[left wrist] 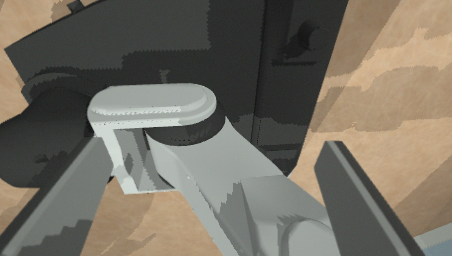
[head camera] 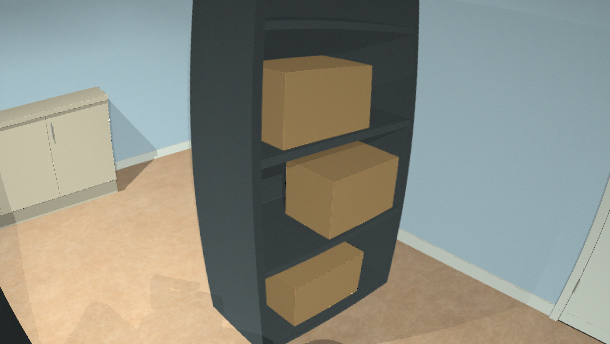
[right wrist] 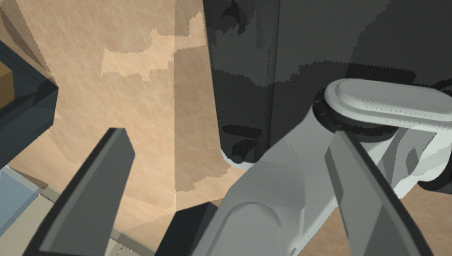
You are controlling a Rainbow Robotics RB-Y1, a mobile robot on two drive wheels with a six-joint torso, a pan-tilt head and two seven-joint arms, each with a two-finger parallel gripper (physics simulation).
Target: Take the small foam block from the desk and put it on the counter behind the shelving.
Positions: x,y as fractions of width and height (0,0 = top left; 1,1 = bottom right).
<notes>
In view: the left gripper (left wrist: 0.47,0.60), the right gripper (right wrist: 0.51,0.56) and a beige counter (head camera: 0.10,0.44).
</notes>
